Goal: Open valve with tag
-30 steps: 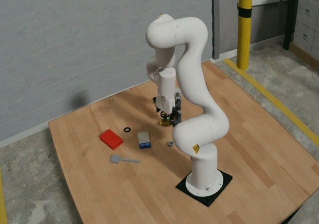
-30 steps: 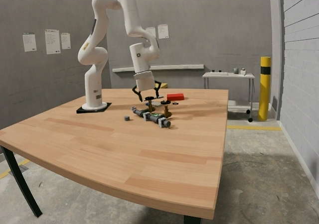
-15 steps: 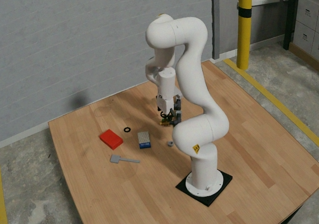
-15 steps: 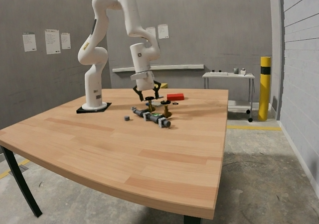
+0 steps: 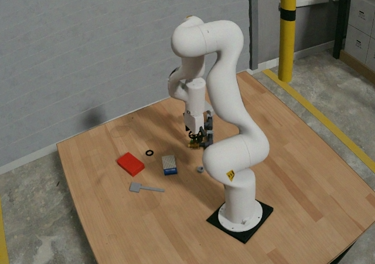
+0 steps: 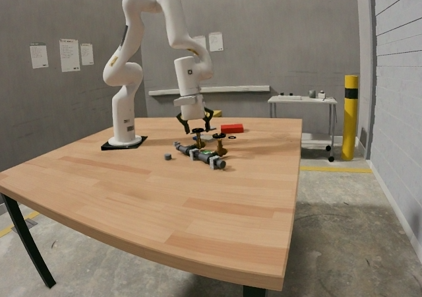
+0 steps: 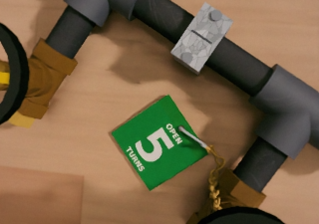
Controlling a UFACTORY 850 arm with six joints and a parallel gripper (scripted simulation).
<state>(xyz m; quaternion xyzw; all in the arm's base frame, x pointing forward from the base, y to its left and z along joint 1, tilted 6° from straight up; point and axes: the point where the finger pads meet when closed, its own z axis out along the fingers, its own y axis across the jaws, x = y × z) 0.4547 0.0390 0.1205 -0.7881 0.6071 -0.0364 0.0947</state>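
My hand is 90 mm above the green tag, 50 mm short of it and 30 mm to the left of it. From my hand the other things lie so: red block 330 mm to the left, 80 mm below; then grey paddle-shaped tool 300 mm to the left, 160 mm behind, 90 mm below; then blue-and-grey box 150 mm to the left, 80 mm below, 70 mm behind.
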